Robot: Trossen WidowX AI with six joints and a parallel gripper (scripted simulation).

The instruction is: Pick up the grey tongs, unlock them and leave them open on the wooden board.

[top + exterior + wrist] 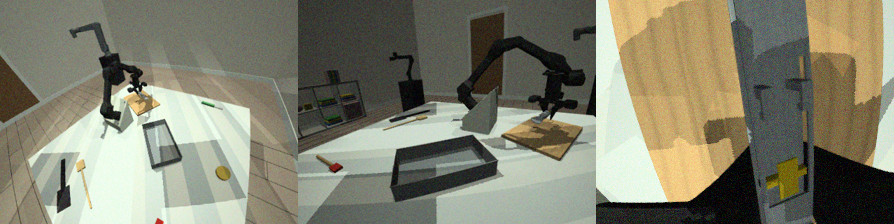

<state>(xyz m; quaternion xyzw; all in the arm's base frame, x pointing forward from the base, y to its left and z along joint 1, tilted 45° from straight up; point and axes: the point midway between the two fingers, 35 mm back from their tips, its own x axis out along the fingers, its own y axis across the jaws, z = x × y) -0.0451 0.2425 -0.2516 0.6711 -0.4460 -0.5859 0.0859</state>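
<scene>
Now: gripper tip 4 cm below the yellow lock piece and 1 cm past it. From my gripper tip the other things lie so: black spatula 87 cm to the right, 7 cm below; grey roasting tin 39 cm ahead, 37 cm to the right, 4 cm below; wooden board 6 cm below, 1 cm to the right, 1 cm ahead.
</scene>
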